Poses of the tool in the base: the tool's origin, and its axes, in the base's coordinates. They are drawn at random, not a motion.
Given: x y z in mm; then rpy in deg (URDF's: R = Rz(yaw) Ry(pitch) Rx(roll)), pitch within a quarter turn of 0, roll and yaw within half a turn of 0.
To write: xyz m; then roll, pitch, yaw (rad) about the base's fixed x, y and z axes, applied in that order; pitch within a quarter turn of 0, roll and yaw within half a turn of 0. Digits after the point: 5 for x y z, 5 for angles.
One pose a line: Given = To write
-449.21, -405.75, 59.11, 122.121, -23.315, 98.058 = -0.44921, -0.40575, 0.05911, 2.13141, -0.40692, 1.71143
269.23, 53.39, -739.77, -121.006, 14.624, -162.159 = 0.26923, 0.05339, -0.73977, -2.11195, 0.25524, -2.83021
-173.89, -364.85, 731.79, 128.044, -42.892, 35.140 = -0.17389, -0.36485, 0.73179, 2.23479, -0.74861, 0.61331
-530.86, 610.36, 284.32, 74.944, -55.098, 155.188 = -0.53086, 0.61036, 0.28432, 1.30802, -0.96164, 2.70854
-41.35, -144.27, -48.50, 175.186, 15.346, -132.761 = -0.04135, -0.14427, -0.04850, 3.05757, 0.26784, -2.31712
